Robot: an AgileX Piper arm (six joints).
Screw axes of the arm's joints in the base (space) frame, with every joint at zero. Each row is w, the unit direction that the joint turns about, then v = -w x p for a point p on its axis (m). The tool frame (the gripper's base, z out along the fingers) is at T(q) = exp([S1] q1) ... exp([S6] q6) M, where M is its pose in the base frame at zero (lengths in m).
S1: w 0 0 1 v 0 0 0
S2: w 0 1 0 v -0.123 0 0
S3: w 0 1 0 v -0.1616 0 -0.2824
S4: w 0.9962 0 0.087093 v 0 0.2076 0
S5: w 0 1 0 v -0.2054 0 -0.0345
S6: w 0.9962 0 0.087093 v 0 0.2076 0
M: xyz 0.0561 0 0.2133 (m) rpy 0 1.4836 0 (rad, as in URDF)
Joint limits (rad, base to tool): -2.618..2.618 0..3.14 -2.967..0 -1.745..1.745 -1.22..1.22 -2.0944..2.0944
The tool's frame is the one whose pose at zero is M.
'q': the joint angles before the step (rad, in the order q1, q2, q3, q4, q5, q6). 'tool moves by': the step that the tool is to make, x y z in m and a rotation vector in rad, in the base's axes. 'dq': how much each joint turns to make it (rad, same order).
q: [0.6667 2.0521 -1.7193 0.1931 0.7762 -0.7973]
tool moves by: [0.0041 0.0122 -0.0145 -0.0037 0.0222 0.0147]
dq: [0.0130 0.0578 -0.0424 0.0137 0.0051 -0.0049]
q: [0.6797 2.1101 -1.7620 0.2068 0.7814 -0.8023]
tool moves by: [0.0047 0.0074 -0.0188 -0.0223 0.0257 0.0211]
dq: [0.0045 0.0576 -0.0307 0.0083 0.0103 -0.0196]
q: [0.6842 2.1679 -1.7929 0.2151 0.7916 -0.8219]
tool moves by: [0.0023 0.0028 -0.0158 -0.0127 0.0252 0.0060]
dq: [0.0000 0.0361 -0.0047 0.0122 -0.0020 -0.0116]
